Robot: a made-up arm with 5 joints. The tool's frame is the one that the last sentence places.
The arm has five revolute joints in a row. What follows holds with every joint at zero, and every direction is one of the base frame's.
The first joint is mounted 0.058 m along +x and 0.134 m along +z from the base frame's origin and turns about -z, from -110 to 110 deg.
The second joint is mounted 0.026 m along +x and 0.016 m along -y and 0.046 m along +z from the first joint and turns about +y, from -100 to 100 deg.
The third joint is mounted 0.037 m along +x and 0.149 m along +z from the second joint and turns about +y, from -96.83 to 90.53 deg.
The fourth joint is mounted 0.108 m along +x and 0.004 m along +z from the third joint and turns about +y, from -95 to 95 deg.
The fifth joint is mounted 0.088 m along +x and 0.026 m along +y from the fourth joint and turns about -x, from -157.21 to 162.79 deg.
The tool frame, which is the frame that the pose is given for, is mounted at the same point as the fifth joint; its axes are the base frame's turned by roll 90, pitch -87.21 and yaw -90 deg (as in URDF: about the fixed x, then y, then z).
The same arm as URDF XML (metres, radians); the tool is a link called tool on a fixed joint. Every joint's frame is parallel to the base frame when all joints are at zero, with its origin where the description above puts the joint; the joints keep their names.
<robot name="arm">
<joint name="joint 1" type="revolute"><parent link="base"/><child link="link1"/><origin xyz="0.0580 0.0000 0.1340"/><axis xyz="0 0 -1"/><limit lower="-1.9199" upper="1.9199"/></joint>
<joint name="joint 2" type="revolute"><parent link="link1"/><child link="link2"/><origin xyz="0.0260 -0.0160 0.0460"/><axis xyz="0 1 0"/><limit lower="-1.7453" upper="1.7453"/></joint>
<joint name="joint 3" type="revolute"><parent link="link2"/><child link="link3"/><origin xyz="0.0370 0.0000 0.1490"/><axis xyz="0 1 0"/><limit lower="-1.6900" upper="1.5800"/></joint>
<joint name="joint 4" type="revolute"><parent link="link3"/><child link="link4"/><origin xyz="0.1080 0.0000 0.0040"/><axis xyz="0 1 0"/><limit lower="-1.6581" upper="1.6581"/></joint>
<joint name="joint 5" type="revolute"><parent link="link4"/><child link="link5"/><origin xyz="0.0880 0.0260 0.0000"/><axis xyz="-1 0 0"/><limit lower="-2.7438" upper="2.8412"/></joint>
<joint name="tool_fixed" type="fixed"><parent link="link5"/><child link="tool"/><origin xyz="0.0000 0.0000 0.0000" rpy="1.5708 -1.5221 -1.5708"/></joint>
<link name="base"/>
<link name="link1"/>
<link name="link2"/>
<link name="link3"/>
<link name="link4"/>
<link name="link5"/>
<link name="tool"/>
</robot>

